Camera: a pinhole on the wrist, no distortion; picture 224 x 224 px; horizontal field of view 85.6 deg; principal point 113.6 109.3 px. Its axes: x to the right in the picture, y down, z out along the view. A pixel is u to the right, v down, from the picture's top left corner.
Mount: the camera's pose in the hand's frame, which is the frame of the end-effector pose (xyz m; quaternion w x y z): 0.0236 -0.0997 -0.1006 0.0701 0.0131 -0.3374 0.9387
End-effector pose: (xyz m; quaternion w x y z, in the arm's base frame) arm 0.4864 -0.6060 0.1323 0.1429 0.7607 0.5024 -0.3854
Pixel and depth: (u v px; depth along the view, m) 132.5 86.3 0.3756
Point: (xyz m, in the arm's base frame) 0.1323 -0.6462 0.0453
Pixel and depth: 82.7 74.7 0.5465
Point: 0.0373 -0.5852 -0.2057
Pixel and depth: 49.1 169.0 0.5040
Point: -0.0769 -0.2227 -0.0103
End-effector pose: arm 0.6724 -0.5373 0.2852 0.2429 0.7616 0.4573 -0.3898
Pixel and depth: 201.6 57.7 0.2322
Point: 0.4442 -0.6472 0.3046
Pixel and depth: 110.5 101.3 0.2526
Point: 0.4211 -0.4846 0.1997
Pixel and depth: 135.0 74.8 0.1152
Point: 0.5413 -0.4748 0.2727
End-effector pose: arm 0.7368 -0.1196 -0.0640 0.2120 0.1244 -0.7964 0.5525
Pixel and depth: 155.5 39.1 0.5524
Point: 0.8245 -0.6956 -0.1386
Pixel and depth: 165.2 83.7 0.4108
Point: 0.9271 -0.4877 0.0068
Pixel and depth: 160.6 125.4 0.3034
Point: 0.9399 -0.3429 0.1063
